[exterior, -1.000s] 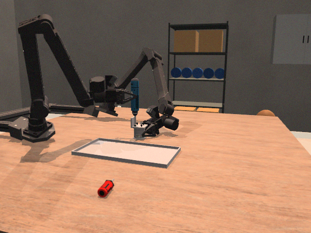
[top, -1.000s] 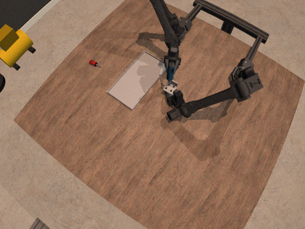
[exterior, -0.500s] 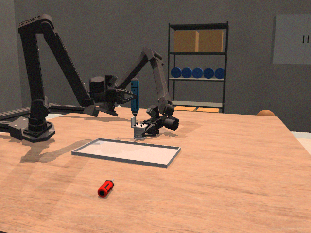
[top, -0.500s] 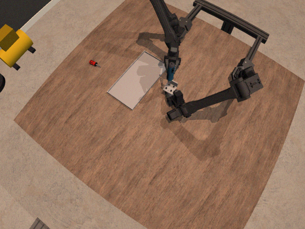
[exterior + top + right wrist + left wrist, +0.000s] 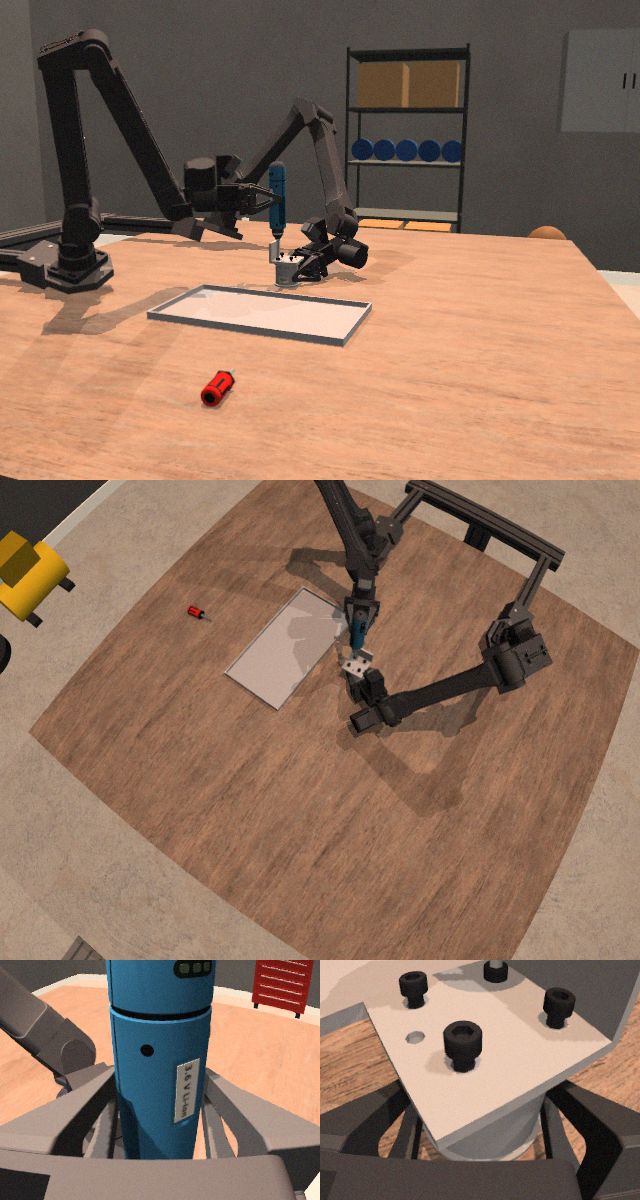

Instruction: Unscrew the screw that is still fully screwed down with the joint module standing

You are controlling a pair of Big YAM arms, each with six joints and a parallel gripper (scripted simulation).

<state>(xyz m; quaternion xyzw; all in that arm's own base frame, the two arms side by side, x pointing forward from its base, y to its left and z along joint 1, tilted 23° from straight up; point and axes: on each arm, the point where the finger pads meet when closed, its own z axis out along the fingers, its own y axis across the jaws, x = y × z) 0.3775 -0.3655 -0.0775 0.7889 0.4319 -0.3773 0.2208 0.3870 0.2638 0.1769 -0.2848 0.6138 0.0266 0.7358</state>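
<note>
My left hand is 1 cm below the joint module. Round my left hand: shallow grey tray 6 cm ahead, 22 cm to the right, 2 cm below; then pale l-shaped bracket 5 cm above; then red manual screwdriver 18 cm ahead, 55 cm to the right, 1 cm below.
</note>
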